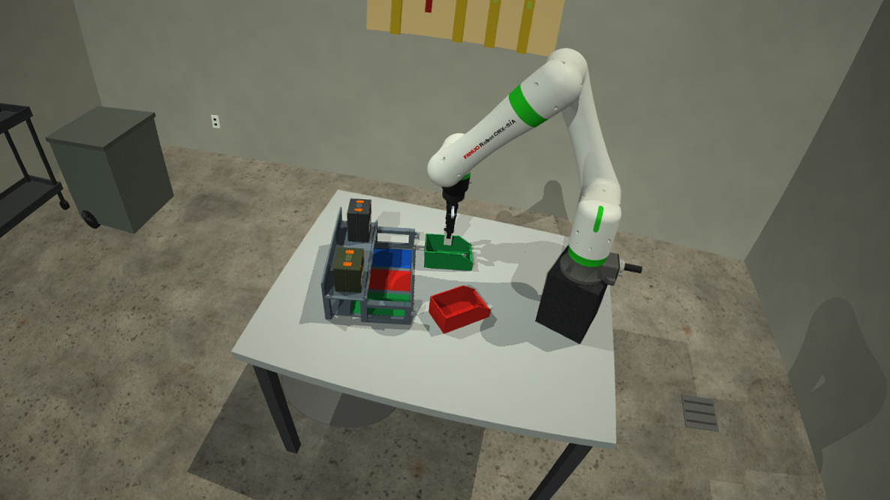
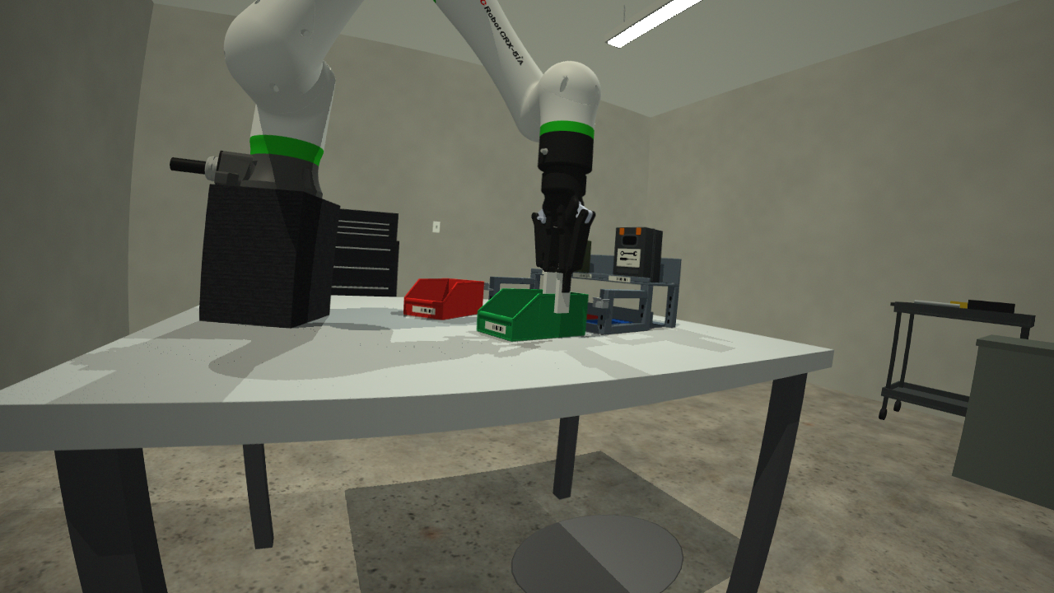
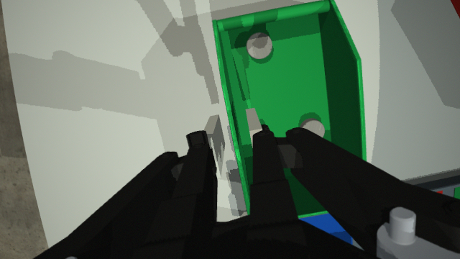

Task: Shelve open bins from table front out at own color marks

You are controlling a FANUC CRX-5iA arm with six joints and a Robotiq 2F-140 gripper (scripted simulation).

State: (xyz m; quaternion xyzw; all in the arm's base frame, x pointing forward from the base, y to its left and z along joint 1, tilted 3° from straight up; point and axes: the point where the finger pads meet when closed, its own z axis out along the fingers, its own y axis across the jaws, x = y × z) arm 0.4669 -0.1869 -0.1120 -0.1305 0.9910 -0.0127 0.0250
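Right now the green bin is 50 mm to the left of my hand, 40 mm below it and 20 mm behind it. Also, from my hand: red bin (290 mm to the left, 110 mm behind, 40 mm below).
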